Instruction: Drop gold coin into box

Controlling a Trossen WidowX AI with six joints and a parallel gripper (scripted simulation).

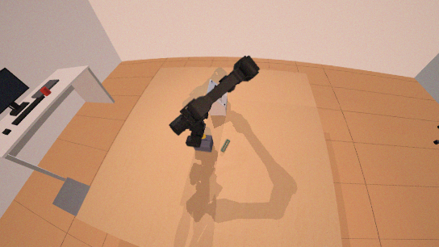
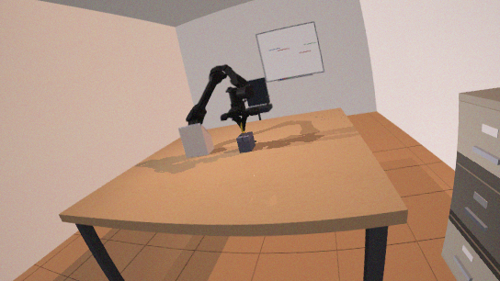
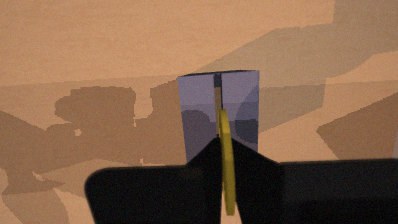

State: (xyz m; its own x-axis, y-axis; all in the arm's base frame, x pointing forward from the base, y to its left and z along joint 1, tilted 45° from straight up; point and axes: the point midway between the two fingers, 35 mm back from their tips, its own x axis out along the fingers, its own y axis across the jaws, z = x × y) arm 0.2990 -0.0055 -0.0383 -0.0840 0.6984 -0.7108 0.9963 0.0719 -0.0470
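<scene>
My gripper tip is now 2 cm below the gold coin.
</scene>
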